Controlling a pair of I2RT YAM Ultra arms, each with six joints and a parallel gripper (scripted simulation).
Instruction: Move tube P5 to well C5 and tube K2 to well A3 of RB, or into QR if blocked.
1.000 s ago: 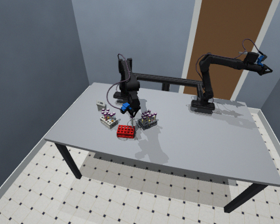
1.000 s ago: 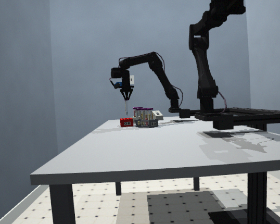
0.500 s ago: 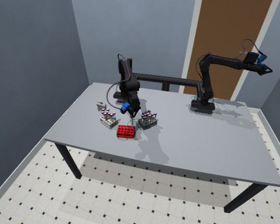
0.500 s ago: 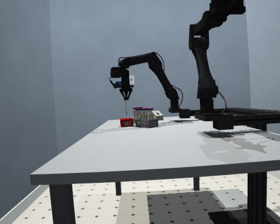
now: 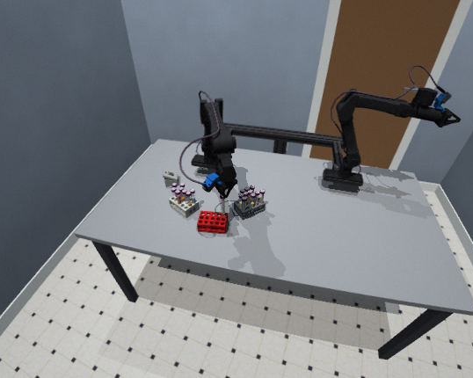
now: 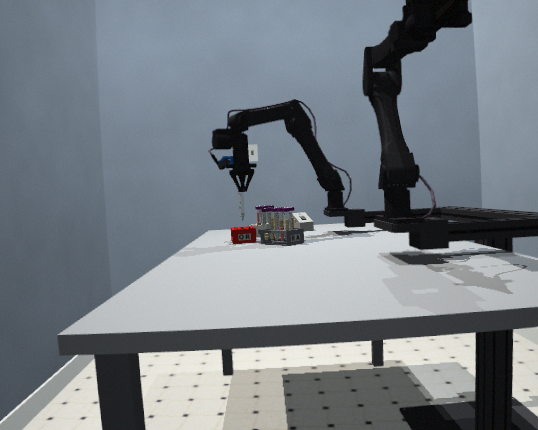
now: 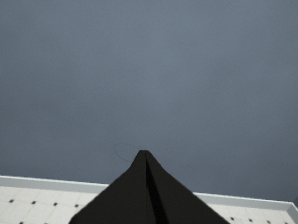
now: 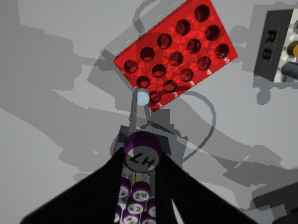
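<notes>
The red rack QR is 1 cm ahead of my right hand, 6 cm to the right of it and 17 cm below it. The rest, counted from my right hand: grey rack RA 13 cm behind, 9 cm to the left, 17 cm below; pale box 26 cm behind, 36 cm to the right, 15 cm below; white rack RB 8 cm behind, 23 cm to the right, 17 cm below.
</notes>
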